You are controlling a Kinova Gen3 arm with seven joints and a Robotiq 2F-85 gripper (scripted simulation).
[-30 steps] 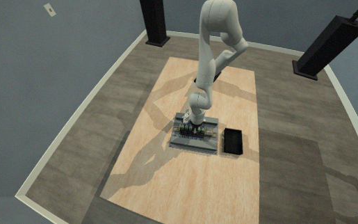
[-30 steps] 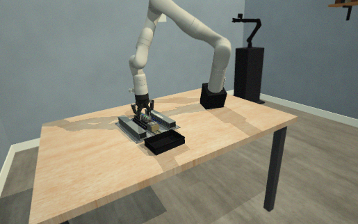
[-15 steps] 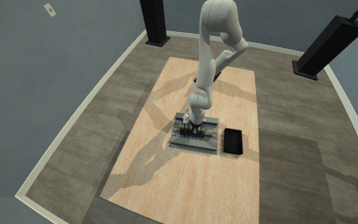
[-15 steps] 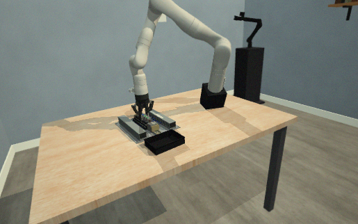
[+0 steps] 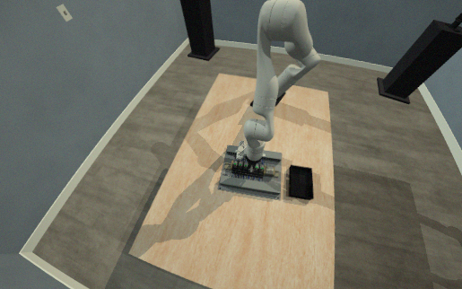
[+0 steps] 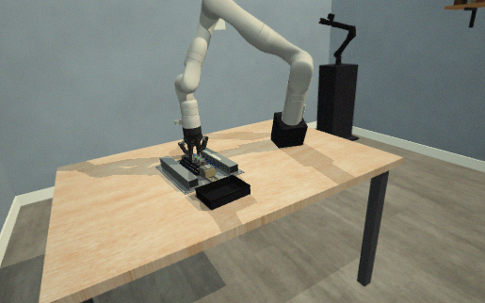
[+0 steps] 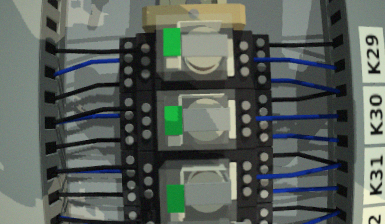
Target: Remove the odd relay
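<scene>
My hand is 30 mm above the grey relay panel and 10 mm to the right of it. From my hand the other things lie so: black parts tray: 260 mm to the left, 40 mm below, 30 mm behind.
</scene>
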